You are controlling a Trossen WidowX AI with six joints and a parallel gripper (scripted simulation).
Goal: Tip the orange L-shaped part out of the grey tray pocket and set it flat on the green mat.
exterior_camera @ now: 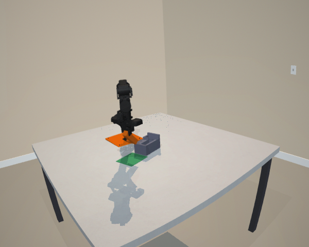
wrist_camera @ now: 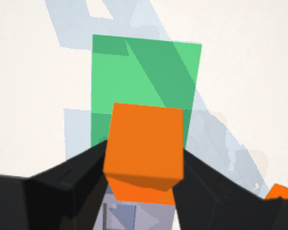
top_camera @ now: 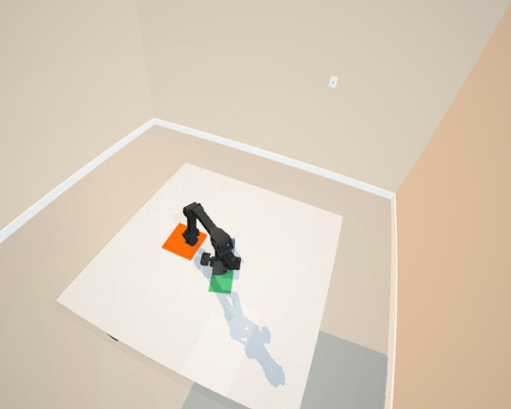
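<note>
Right now the green mat is 17 cm below my gripper tip, 2 cm to the left of it and 1 cm behind it. The rest, counted from my gripper tip: orange L-shaped part: 3 cm to the left, 3 cm below, 2 cm behind.
</note>
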